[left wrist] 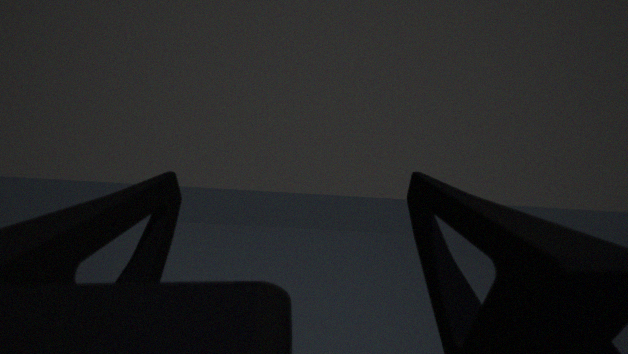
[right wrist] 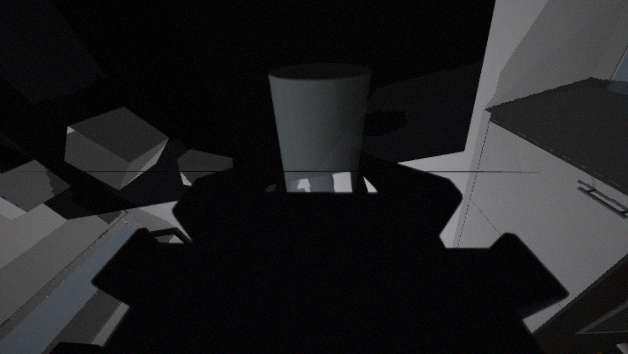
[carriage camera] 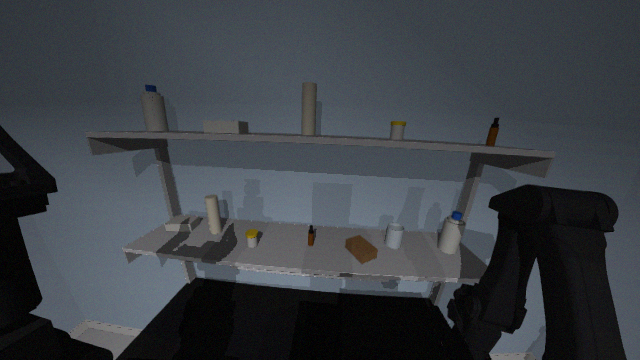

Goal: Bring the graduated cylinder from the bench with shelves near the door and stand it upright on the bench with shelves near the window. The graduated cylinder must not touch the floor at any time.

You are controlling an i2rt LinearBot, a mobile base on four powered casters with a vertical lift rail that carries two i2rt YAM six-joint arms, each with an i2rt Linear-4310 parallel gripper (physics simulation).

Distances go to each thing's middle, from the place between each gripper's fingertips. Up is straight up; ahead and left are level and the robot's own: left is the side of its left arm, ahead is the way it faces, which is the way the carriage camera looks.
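My left gripper is 600 mm above the graduated cylinder [right wrist: 320,109], 70 mm short of it and 660 mm to the left of it.
My right hand, as I see it, is 4 cm to the right of the graduated cylinder, 2 cm below it and 11 cm past it.
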